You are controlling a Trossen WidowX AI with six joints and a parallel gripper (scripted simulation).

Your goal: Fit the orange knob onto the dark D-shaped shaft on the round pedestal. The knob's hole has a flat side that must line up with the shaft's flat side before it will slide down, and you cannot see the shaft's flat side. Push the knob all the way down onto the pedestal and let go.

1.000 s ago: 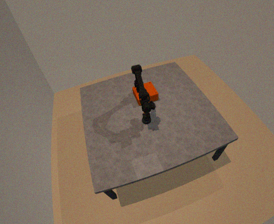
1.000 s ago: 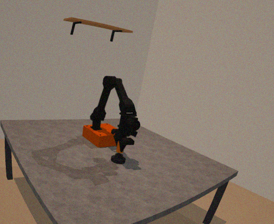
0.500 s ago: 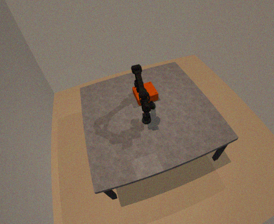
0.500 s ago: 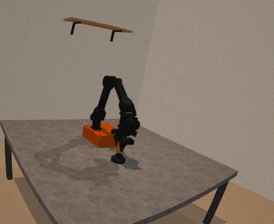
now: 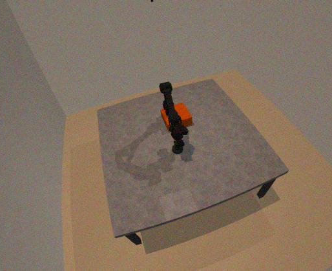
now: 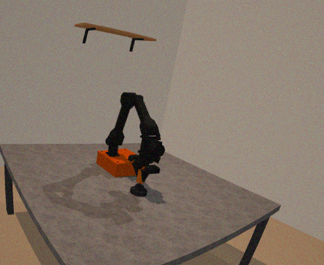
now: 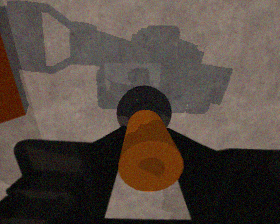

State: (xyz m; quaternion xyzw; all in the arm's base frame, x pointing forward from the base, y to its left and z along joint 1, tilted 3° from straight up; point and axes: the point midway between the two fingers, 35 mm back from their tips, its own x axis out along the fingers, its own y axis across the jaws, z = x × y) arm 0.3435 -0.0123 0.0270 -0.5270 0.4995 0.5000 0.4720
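Right now my gripper tip is 2 cm below the orange knob. From my gripper tip the other things lie so: dark round pedestal: 4 cm below.
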